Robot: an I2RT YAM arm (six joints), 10 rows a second.
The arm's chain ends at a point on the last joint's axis. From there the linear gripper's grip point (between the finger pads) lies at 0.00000 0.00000 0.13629 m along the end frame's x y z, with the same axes.
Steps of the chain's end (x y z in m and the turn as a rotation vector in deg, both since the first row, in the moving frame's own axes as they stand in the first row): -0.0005 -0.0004 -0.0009 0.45 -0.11 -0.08; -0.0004 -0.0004 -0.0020 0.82 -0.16 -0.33; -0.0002 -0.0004 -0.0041 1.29 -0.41 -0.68; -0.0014 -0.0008 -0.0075 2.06 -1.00 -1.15; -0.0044 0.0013 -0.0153 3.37 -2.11 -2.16; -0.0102 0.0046 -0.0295 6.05 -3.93 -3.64
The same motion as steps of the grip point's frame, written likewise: -0.0008 -0.0015 -0.0009 0.45 -0.11 -0.08; -0.0008 -0.0023 -0.0020 0.82 -0.16 -0.33; -0.0012 -0.0035 -0.0041 1.29 -0.41 -0.68; -0.0038 -0.0057 -0.0076 2.06 -1.00 -1.15; -0.0096 -0.0066 -0.0156 3.37 -2.11 -2.16; -0.0200 -0.0094 -0.0306 6.05 -3.93 -3.64
